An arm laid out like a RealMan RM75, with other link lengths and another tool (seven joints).
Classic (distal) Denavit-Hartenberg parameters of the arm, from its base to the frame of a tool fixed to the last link. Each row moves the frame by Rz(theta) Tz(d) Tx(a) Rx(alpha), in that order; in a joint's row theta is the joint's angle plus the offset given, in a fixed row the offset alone. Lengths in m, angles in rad.
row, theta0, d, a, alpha
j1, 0, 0.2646, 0, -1.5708
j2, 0, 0, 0, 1.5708
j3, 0, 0.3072, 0, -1.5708
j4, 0, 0, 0, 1.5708
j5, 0, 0.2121, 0, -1.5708
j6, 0, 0, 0, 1.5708
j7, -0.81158, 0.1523, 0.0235, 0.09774
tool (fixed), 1.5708, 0.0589, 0, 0
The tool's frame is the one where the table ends.
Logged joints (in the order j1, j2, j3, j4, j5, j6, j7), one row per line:
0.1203, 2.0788, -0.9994, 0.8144, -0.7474, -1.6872, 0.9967
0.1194, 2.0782, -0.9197, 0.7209, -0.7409, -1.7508, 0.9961
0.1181, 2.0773, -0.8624, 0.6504, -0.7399, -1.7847, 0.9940
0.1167, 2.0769, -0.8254, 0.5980, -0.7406, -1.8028, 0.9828
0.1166, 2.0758, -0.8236, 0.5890, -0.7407, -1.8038, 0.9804
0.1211, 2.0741, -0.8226, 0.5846, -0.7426, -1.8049, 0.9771
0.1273, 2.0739, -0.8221, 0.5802, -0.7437, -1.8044, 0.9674
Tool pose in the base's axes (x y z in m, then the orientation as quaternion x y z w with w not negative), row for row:
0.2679, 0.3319, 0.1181, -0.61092, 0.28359, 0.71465, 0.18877
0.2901, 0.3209, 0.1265, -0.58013, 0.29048, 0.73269, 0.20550
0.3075, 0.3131, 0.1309, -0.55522, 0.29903, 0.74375, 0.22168
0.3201, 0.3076, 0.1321, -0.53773, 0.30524, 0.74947, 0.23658
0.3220, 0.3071, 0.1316, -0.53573, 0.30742, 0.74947, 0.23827
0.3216, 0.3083, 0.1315, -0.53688, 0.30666, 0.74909, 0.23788
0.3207, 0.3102, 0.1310, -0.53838, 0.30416, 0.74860, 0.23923
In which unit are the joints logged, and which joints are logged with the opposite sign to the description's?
The joints are logged in radians. Opposite sign: j4.
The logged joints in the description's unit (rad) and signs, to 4 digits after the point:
0.1203, 2.0788, -0.9994, -0.8144, -0.7474, -1.6872, 0.9967
0.1194, 2.0782, -0.9197, -0.7209, -0.7409, -1.7508, 0.9961
0.1181, 2.0773, -0.8624, -0.6504, -0.7399, -1.7847, 0.9940
0.1167, 2.0769, -0.8254, -0.5980, -0.7406, -1.8028, 0.9828
0.1166, 2.0758, -0.8236, -0.5890, -0.7407, -1.8038, 0.9804
0.1211, 2.0741, -0.8226, -0.5846, -0.7426, -1.8049, 0.9771
0.1273, 2.0739, -0.8221, -0.5802, -0.7437, -1.8044, 0.9674

